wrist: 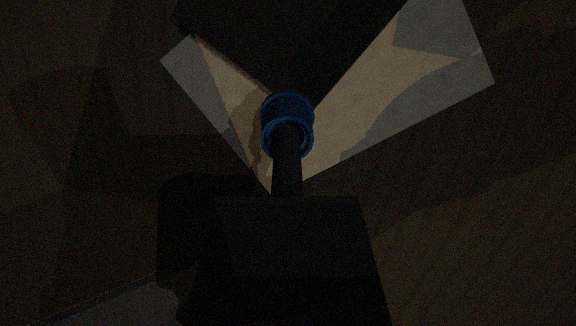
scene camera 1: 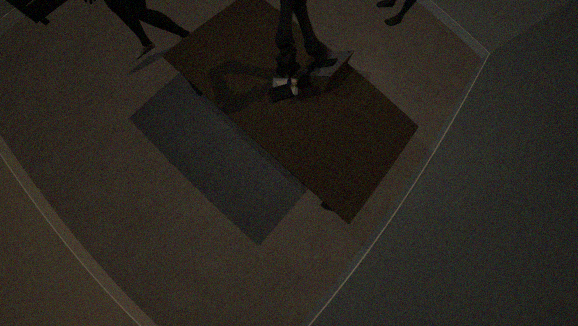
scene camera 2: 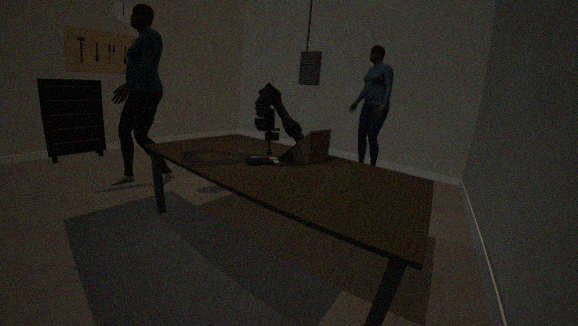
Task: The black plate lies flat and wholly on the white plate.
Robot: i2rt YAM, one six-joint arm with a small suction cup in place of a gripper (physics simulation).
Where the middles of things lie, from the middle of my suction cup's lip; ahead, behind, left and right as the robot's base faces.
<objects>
The black plate [wrist: 309, 53] lies 70 mm ahead of my suction cup, 10 mm to the right of it and 30 mm below it.
</objects>
